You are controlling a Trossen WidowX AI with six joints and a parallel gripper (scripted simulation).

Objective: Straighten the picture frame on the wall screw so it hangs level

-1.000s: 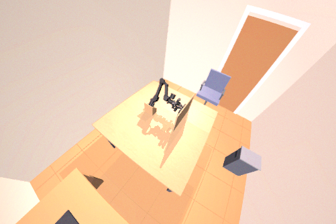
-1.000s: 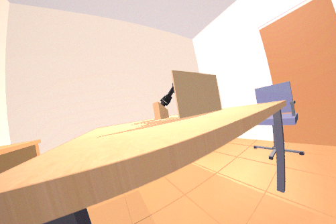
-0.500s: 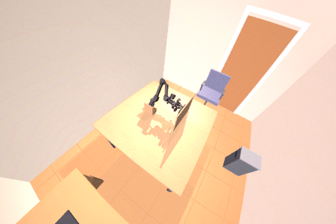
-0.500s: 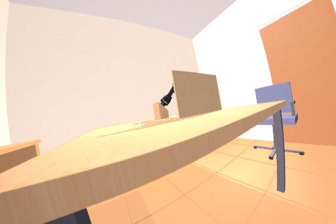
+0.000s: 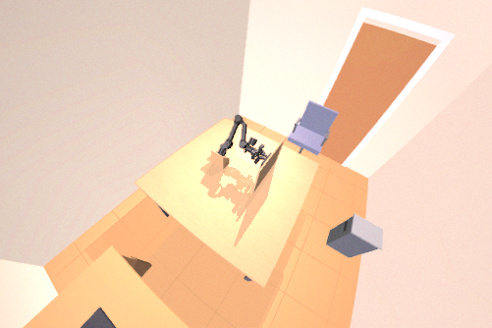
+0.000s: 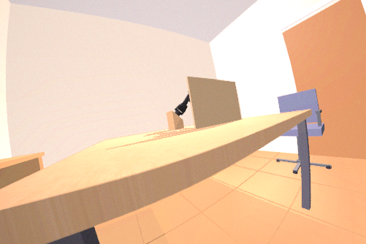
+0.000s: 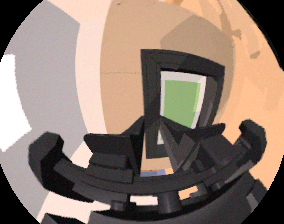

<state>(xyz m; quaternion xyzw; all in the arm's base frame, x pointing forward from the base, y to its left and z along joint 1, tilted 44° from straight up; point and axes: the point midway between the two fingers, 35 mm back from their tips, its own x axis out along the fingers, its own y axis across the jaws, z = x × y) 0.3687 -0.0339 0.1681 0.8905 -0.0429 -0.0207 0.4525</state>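
My gripper tip is now 5 cm above the picture frame and 1 cm to the left of it. From my gripper tip the other things lie so: tan wall panel (7 cm below, 2 cm to the left, 2 cm ahead).
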